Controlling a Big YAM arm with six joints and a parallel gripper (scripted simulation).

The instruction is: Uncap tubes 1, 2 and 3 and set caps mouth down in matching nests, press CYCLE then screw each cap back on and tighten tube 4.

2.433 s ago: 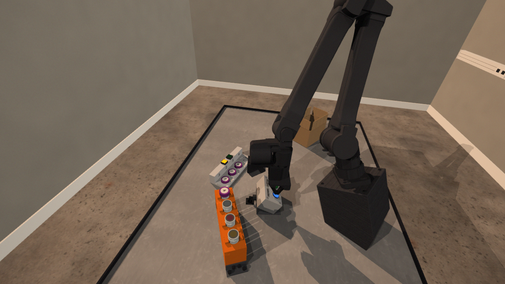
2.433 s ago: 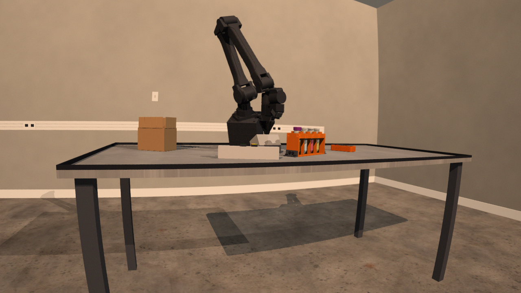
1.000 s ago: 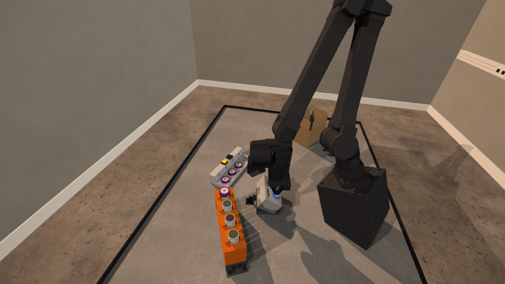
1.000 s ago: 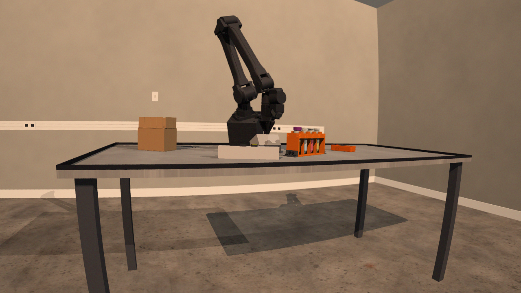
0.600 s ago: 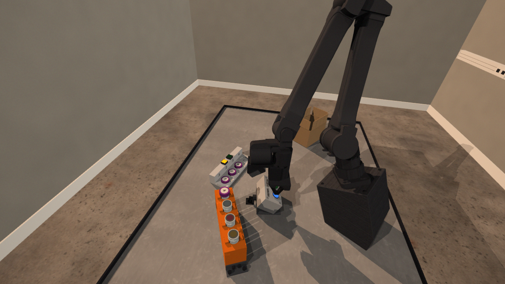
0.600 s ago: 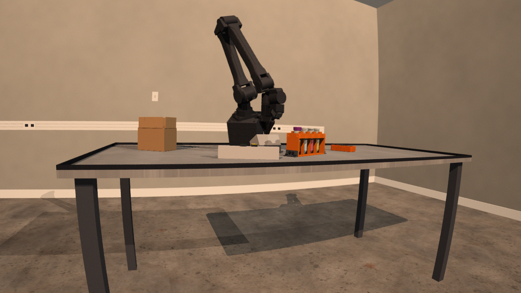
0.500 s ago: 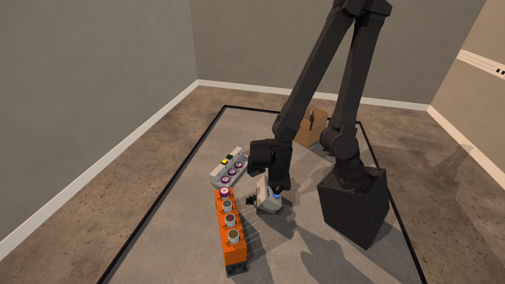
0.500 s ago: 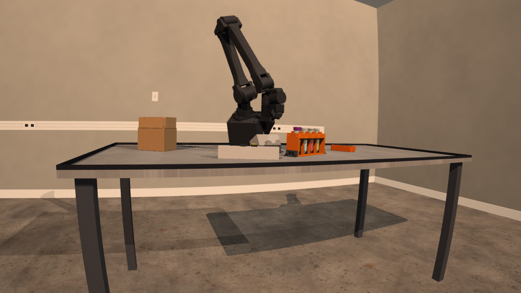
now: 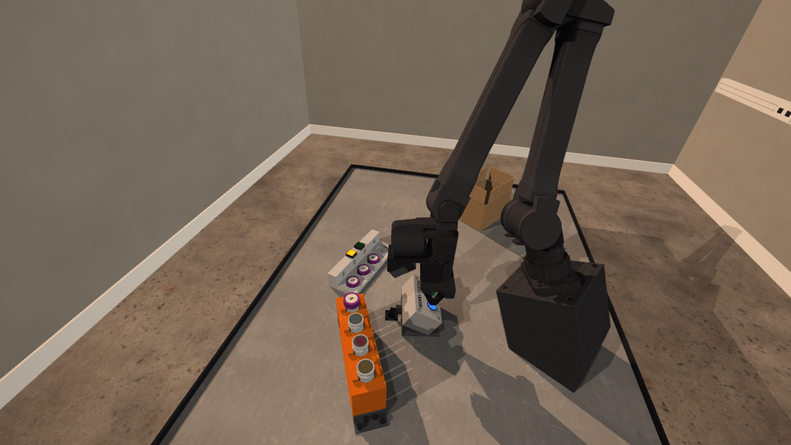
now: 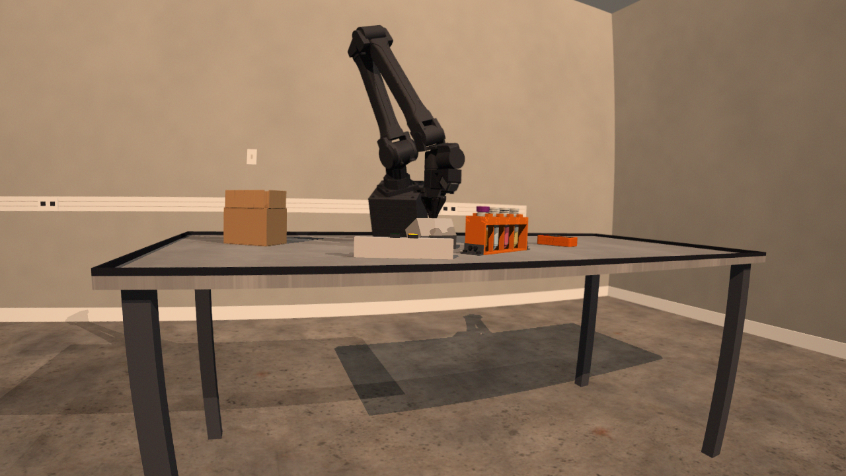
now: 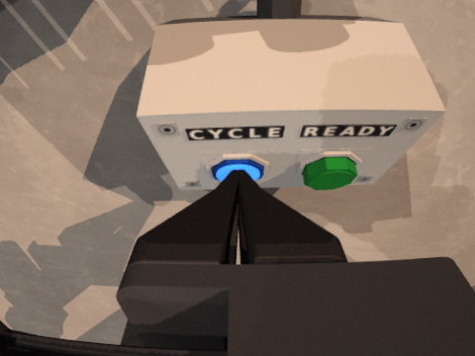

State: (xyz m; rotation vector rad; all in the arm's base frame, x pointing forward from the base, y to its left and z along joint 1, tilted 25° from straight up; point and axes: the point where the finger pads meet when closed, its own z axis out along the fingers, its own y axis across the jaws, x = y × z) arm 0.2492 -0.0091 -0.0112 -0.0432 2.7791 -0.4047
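Now: hand 10 mm above the blue key. Round my hand: green key 40 mm to the right, 10 mm below; then key housing 30 mm to the right, 20 mm below, 20 mm ahead; then cardboard box 470 mm to the right, 210 mm behind, 10 mm below.
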